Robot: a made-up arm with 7 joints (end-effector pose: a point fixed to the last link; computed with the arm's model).
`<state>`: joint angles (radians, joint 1 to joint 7).
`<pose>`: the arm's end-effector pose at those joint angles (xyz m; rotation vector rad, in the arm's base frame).
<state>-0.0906 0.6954 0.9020 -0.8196 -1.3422 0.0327 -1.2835</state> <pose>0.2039 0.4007 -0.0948 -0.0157 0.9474 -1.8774</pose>
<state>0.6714 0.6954 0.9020 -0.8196 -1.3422 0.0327 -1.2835</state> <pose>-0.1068 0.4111 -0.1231 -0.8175 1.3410 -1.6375</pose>
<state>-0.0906 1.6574 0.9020 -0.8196 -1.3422 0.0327 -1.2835</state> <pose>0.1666 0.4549 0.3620 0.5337 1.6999 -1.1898</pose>
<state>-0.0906 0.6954 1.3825 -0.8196 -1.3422 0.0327 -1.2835</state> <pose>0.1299 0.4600 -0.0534 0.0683 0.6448 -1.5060</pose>
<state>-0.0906 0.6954 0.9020 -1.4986 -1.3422 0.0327 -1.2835</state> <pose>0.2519 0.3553 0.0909 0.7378 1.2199 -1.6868</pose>
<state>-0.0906 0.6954 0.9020 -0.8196 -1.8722 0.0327 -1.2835</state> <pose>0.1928 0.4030 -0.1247 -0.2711 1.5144 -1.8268</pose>
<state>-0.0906 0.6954 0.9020 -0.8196 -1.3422 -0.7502 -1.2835</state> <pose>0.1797 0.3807 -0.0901 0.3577 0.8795 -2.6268</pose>
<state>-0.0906 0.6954 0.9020 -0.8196 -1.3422 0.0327 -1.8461</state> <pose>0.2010 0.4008 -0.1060 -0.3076 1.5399 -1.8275</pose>
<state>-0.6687 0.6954 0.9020 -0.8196 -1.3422 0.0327 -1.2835</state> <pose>0.3762 0.3440 0.0612 0.5780 0.5854 -1.9137</pose>
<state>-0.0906 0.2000 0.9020 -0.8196 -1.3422 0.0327 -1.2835</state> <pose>0.2120 0.2177 -0.2567 -0.3081 0.4770 -2.1095</pose>
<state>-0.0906 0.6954 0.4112 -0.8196 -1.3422 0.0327 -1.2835</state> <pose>0.2365 0.3220 -0.1570 -0.1176 1.2721 -2.2420</pose>
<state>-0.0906 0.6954 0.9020 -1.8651 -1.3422 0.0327 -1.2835</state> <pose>0.2452 0.2888 0.1756 1.1390 1.3279 -1.5123</pose>
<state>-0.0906 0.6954 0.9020 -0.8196 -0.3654 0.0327 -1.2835</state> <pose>0.1870 0.4174 -0.0426 0.3932 -0.0794 -1.7129</pose>
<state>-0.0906 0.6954 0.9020 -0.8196 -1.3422 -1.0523 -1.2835</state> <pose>0.1675 0.3789 -0.0881 0.5312 0.8137 -2.9057</pose>
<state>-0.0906 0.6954 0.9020 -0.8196 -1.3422 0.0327 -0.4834</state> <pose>0.1983 0.4056 -0.0803 0.3503 0.1151 -1.7560</pose>
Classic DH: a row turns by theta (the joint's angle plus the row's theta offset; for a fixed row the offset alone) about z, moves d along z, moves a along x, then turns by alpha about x. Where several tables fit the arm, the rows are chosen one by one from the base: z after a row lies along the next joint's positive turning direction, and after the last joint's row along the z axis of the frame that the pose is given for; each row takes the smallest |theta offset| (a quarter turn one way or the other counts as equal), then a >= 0, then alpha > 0; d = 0 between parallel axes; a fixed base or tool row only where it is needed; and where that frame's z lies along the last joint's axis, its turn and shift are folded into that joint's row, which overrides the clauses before.
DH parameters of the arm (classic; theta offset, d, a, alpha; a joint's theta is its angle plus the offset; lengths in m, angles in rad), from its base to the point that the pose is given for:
base (fixed): 0 0.156 0.0109 -1.2217
joint 1: -1.5708 -0.0007 0.016 -1.5708
joint 2: 1.2217 -0.029 -0.0271 1.5708
joint 3: 1.5708 -0.2476 0.0186 -1.5708
joint 4: 0 -0.02 -0.0599 1.5708
joint 5: 0 -0.2912 0.0195 -1.5708
joint 6: 0 -0.0016 0.021 1.5708
joint 7: 0.6262 -0.0072 0.0141 -1.1364
tool (fixed): -1.2959 0.017 0 0

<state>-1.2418 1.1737 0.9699 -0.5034 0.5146 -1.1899 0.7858</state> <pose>0.2540 0.4529 0.2687 -0.9516 1.3764 -0.1240</pose>
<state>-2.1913 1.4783 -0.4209 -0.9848 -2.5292 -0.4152 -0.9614</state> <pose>0.1721 0.2771 0.5398 0.7775 2.0185 -0.6661</pose>
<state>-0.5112 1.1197 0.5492 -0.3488 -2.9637 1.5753 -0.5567</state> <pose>0.2330 0.5027 0.0052 0.9680 2.0965 -0.2515</pose>
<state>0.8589 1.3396 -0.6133 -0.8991 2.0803 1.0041 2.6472</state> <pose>-0.1305 0.4397 -0.0320 2.2046 -0.0154 1.9743</pose>
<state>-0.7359 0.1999 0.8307 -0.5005 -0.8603 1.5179 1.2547</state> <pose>0.4146 0.1302 -0.1505 0.6509 -0.8443 0.4698</pose>
